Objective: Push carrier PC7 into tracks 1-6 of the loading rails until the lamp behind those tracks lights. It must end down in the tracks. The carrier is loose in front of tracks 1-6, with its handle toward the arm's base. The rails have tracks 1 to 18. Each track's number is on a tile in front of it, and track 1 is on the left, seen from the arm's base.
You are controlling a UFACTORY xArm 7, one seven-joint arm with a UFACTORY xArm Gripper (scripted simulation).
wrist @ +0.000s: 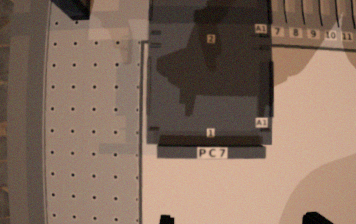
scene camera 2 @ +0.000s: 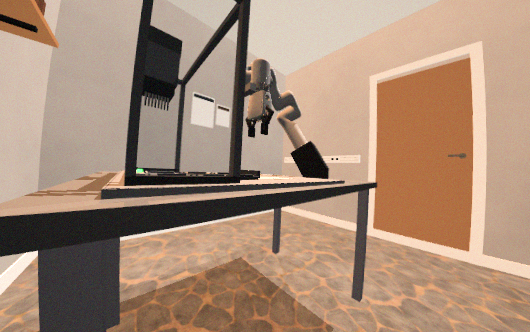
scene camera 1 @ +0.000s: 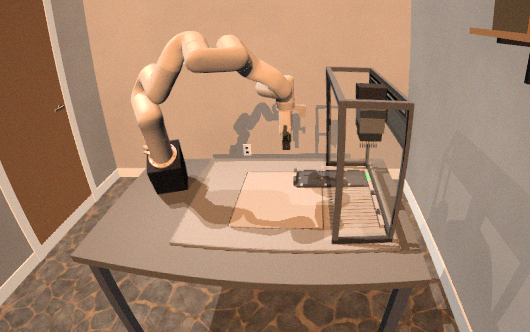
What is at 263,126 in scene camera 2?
My gripper.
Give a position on a tan sheet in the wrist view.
302,170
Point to a carrier PC7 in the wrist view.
At 210,78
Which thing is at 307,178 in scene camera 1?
A carrier PC7.
